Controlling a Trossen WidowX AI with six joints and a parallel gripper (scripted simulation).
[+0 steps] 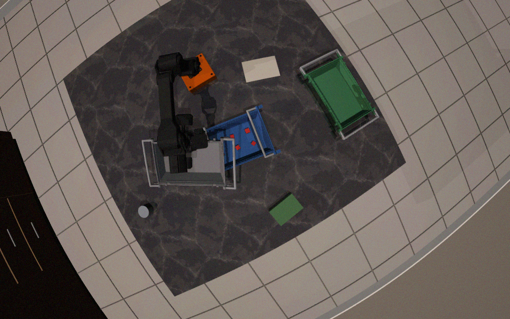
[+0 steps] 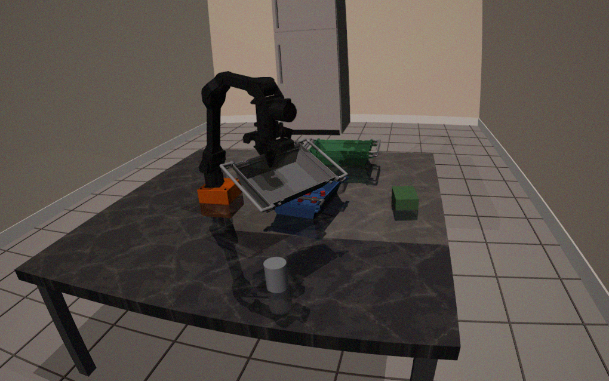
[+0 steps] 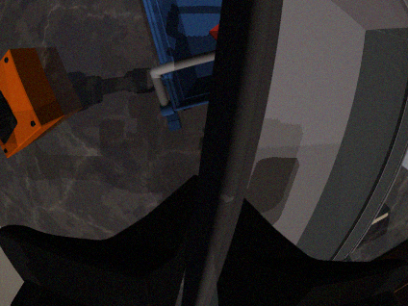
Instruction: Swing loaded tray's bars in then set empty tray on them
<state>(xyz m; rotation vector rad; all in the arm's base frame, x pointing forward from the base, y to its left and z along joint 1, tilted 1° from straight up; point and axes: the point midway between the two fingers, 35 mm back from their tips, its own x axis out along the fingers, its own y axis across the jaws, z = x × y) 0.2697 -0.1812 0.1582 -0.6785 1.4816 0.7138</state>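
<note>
Now: the grey tray 60 mm ahead of my gripper tip, 50 mm to the right of it and 10 mm below it. Also, from my gripper tip: green block (440 mm ahead, 120 mm to the left, 160 mm below); then grey cylinder (80 mm ahead, 370 mm to the right, 150 mm below); then beige sheet (90 mm behind, 410 mm to the left, 180 mm below).
</note>
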